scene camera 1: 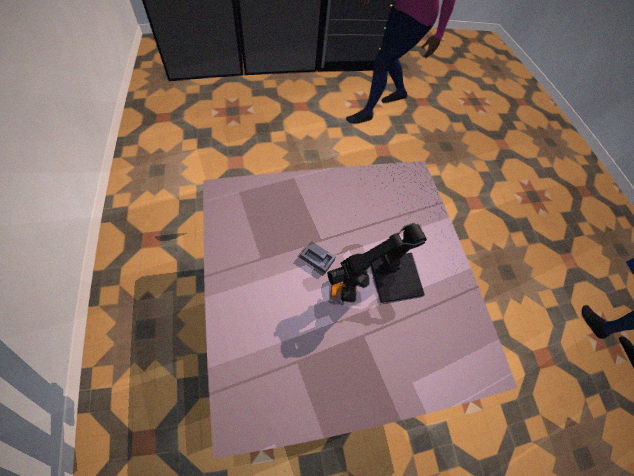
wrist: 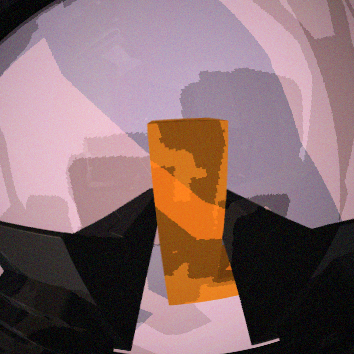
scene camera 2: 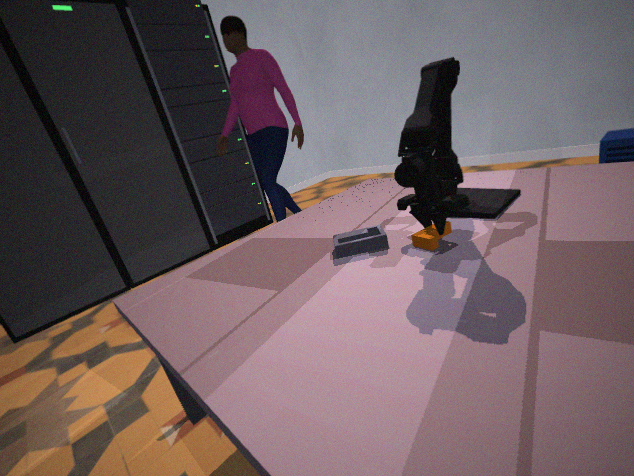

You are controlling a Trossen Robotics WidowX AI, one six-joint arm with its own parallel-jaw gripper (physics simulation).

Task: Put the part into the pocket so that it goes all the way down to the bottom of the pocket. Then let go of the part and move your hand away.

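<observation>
The orange L-shaped part is upright in the wrist view, with its long bar between the fingers. My gripper is shut on it, one black finger against each side. The part is at the table's surface or very close above it; I cannot tell which. The short leg is mostly hidden by the right finger in the wrist view. The grey block with the pocket lies apart from the part, up and left of it in scene camera 1, its pocket facing up.
The black base plate of the arm is on the pink table, right of the gripper. Dark cabinets and a person in a pink top are beyond the table.
</observation>
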